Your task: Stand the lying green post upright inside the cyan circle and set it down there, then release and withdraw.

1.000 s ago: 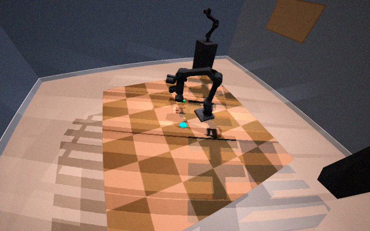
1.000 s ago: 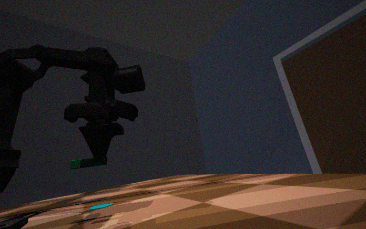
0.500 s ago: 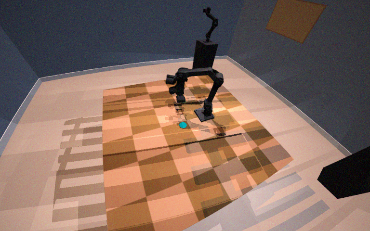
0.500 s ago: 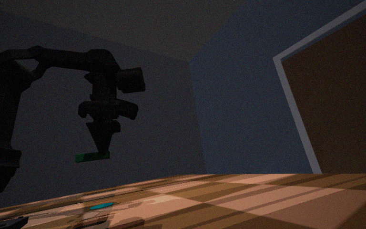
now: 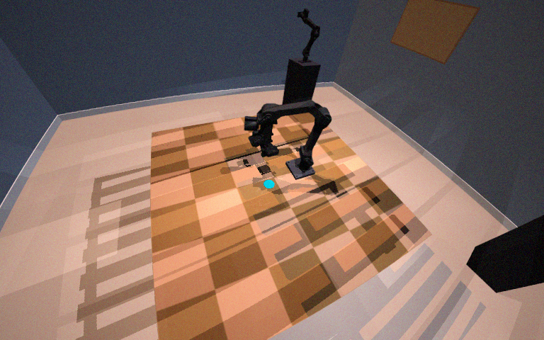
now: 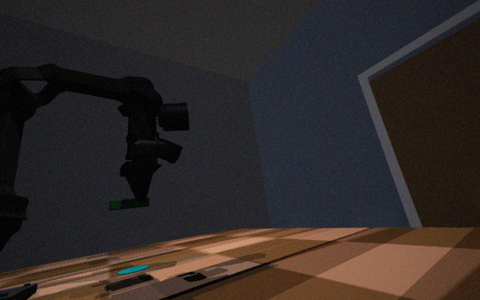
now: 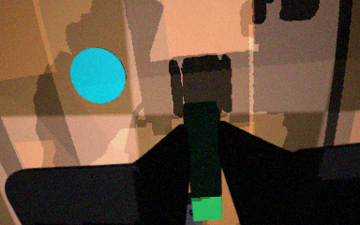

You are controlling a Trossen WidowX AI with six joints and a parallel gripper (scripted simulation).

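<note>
Now: the green post 20 mm behind my gripper tip. The rest, counted from my gripper tip: cyan circle (10 mm ahead, 100 mm to the left, 130 mm below).
</note>
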